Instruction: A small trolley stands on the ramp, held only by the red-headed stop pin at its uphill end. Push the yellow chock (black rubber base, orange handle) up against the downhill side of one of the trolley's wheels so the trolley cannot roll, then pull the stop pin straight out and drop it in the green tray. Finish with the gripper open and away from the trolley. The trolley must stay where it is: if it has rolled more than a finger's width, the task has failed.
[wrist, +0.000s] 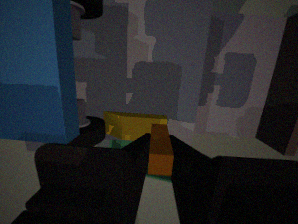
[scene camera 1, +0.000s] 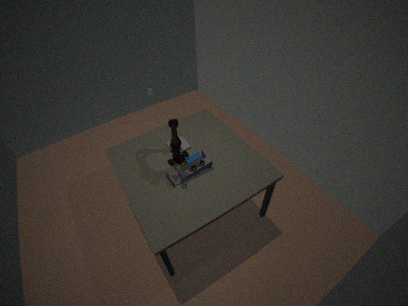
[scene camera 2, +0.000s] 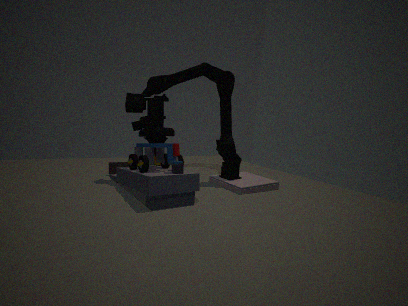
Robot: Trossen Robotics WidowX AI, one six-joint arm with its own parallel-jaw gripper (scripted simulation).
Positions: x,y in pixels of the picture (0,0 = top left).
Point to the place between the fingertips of my gripper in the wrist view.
158,139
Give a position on a blue trolley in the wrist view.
47,110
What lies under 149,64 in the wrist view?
A grey ramp.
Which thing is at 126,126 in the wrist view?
A yellow chock.
